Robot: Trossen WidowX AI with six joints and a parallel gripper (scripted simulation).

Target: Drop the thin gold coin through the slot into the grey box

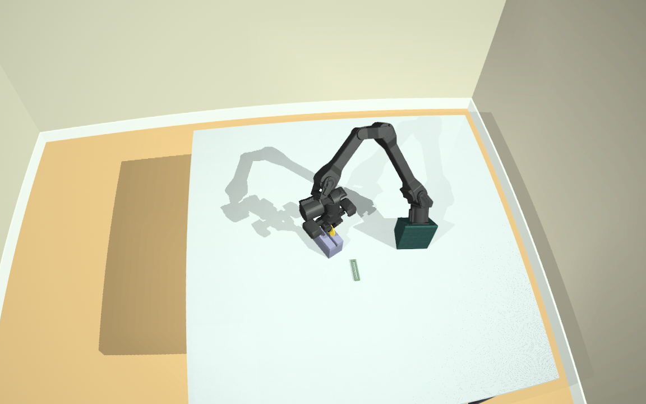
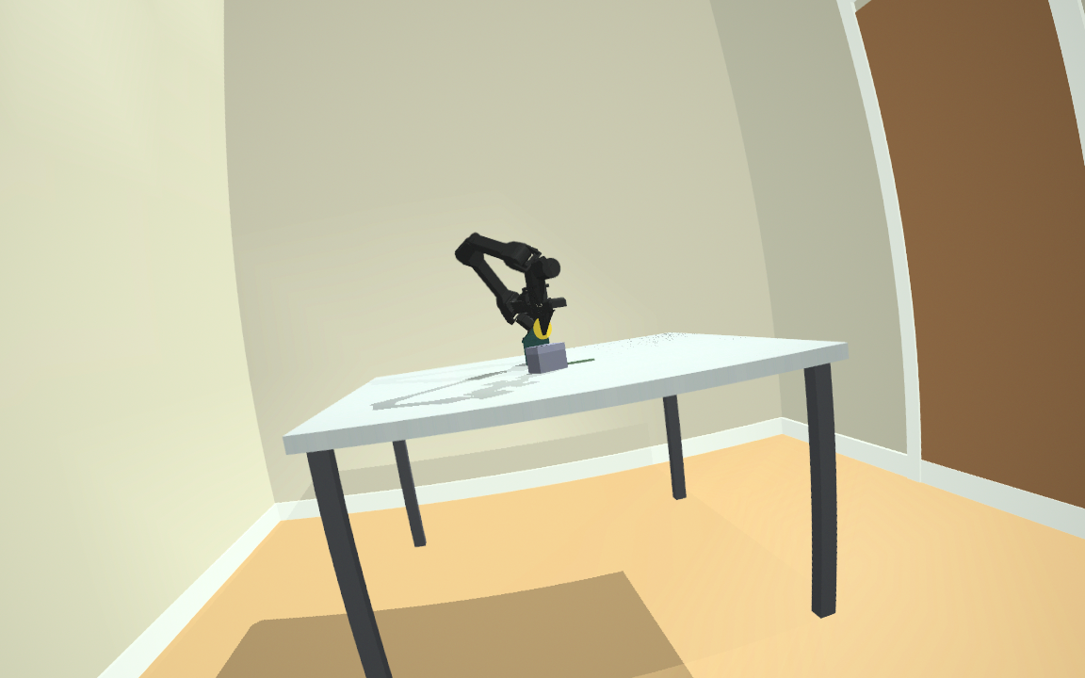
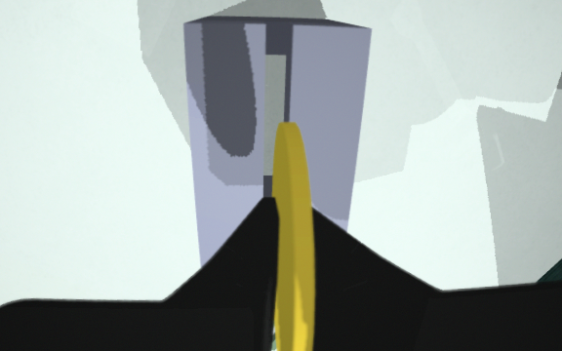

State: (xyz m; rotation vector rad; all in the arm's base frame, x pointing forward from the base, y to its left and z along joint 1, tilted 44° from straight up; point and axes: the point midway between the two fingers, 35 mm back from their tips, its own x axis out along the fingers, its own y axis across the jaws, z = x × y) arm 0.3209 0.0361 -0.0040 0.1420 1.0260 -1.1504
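Right now the gold coin is 2 cm above my gripper tip.
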